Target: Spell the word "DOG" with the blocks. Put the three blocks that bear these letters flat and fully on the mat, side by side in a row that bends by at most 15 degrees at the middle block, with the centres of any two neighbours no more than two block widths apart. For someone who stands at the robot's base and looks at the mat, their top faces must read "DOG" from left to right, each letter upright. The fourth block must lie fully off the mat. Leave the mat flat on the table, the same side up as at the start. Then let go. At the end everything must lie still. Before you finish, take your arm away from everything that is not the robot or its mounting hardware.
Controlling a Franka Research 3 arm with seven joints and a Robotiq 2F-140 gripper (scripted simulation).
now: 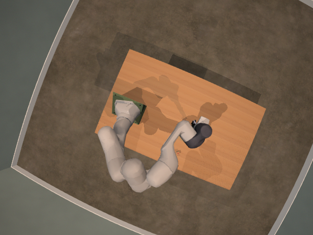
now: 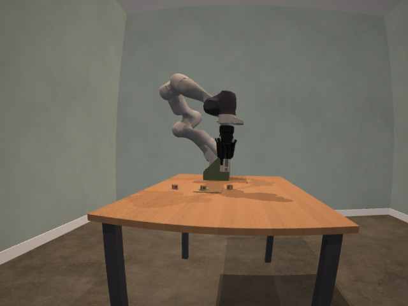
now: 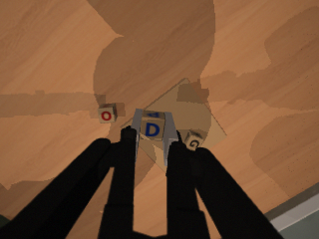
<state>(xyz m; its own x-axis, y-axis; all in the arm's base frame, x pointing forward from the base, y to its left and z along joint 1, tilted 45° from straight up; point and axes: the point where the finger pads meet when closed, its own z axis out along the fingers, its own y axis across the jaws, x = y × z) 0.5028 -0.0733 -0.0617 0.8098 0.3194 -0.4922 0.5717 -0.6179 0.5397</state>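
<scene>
The mat lies 130 mm below my hand, 80 mm to the right of it and 20 mm behind it. Also, from my hand: G block 120 mm below, 110 mm to the right, 10 mm behind.
</scene>
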